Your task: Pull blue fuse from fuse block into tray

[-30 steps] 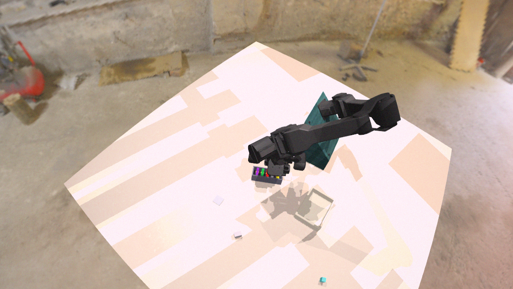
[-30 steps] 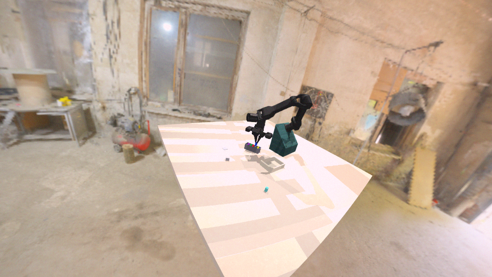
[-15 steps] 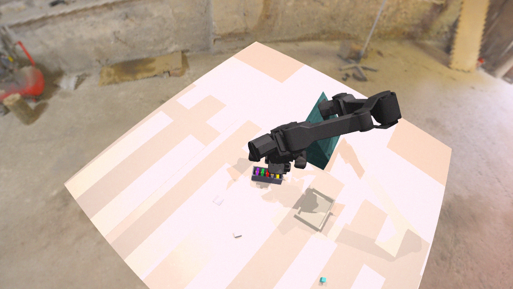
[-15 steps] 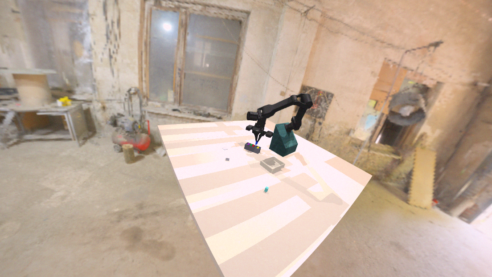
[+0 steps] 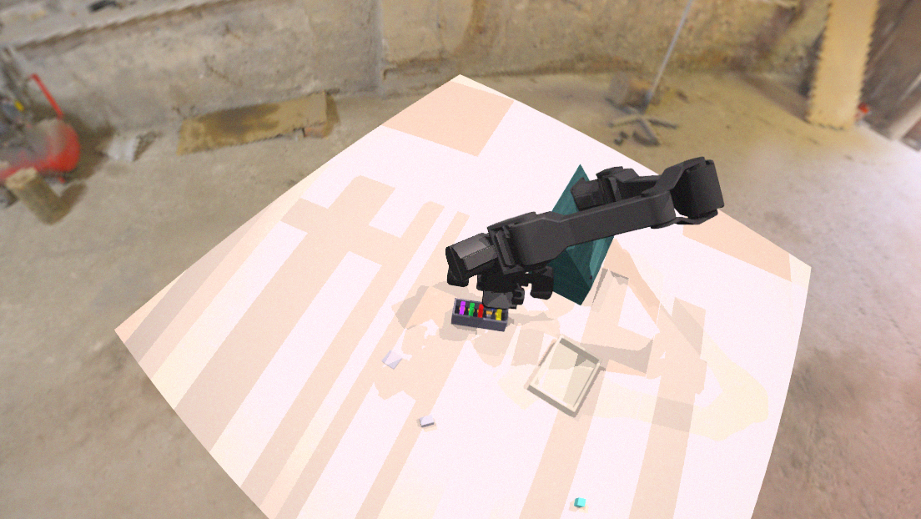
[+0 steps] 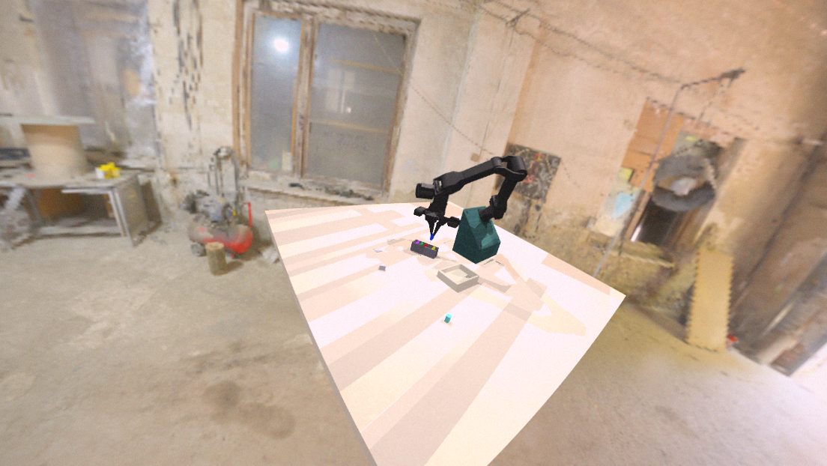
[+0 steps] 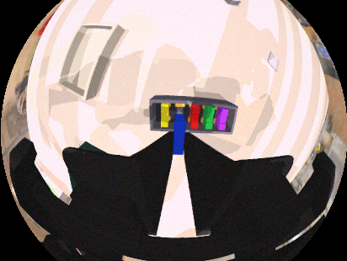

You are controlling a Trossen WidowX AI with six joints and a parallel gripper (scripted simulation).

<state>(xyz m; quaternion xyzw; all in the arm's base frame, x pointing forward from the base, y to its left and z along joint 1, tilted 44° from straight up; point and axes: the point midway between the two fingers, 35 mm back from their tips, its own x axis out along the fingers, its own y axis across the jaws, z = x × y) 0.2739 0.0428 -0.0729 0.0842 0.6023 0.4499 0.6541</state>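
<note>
The pale tray lies 20 cm to the left of my gripper tip, 9 cm below it and 1 cm ahead of it. From my gripper tip the other things lie so: blue fuse (1 cm below).
</note>
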